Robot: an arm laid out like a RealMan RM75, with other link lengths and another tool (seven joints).
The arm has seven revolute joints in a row. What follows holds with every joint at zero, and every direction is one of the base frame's.
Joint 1 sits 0.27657 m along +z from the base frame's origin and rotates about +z.
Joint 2 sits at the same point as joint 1 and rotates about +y.
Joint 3 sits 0.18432 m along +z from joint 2 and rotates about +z.
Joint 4 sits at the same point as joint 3 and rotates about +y.
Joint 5 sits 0.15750 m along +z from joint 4 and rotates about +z.
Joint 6 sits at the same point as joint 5 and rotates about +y.
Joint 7 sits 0.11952 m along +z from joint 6 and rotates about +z.
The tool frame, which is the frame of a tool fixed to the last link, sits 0.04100 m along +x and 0.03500 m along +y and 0.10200 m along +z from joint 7; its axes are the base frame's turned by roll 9.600, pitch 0.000 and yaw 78.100 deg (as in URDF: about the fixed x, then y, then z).
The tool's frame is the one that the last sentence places.
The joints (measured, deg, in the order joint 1, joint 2, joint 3, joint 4, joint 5, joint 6, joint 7), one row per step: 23.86, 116.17, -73.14, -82.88, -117.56, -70.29, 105.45; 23.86, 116.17, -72.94, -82.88, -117.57, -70.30, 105.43; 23.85, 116.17, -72.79, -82.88, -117.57, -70.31, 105.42; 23.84, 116.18, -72.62, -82.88, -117.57, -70.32, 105.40; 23.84, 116.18, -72.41, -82.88, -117.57, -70.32, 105.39; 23.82, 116.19, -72.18, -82.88, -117.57, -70.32, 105.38; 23.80, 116.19, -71.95, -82.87, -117.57, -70.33, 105.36; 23.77, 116.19, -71.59, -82.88, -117.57, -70.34, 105.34; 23.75, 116.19, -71.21, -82.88, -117.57, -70.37, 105.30; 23.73, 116.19, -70.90, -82.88, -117.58, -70.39, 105.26; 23.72, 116.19, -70.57, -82.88, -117.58, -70.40, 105.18; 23.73, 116.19, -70.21, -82.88, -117.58, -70.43, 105.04; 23.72, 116.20, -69.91, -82.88, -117.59, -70.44, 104.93
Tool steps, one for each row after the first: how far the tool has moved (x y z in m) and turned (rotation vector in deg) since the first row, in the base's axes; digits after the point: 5 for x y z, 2 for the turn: 0.00019, 0.00052, 0.00068, 0.16, 0.05, -0.07; 0.00035, 0.00087, 0.00119, 0.27, 0.10, -0.14; 0.00050, 0.00125, 0.00172, 0.40, 0.16, -0.21; 0.00065, 0.00182, 0.00244, 0.57, 0.23, -0.29; 0.00087, 0.00237, 0.00320, 0.76, 0.32, -0.41; 0.00119, 0.00289, 0.00396, 0.94, 0.39, -0.52; 0.00159, 0.00375, 0.00522, 1.23, 0.50, -0.68; 0.00202, 0.00460, 0.00651, 1.52, 0.62, -0.84; 0.00243, 0.00531, 0.00758, 1.76, 0.69, -0.96; 0.00280, 0.00613, 0.00874, 2.03, 0.77, -1.05; 0.00313, 0.00704, 0.01000, 2.31, 0.82, -1.08; 0.00350, 0.00779, 0.01103, 2.55, 0.87, -1.13
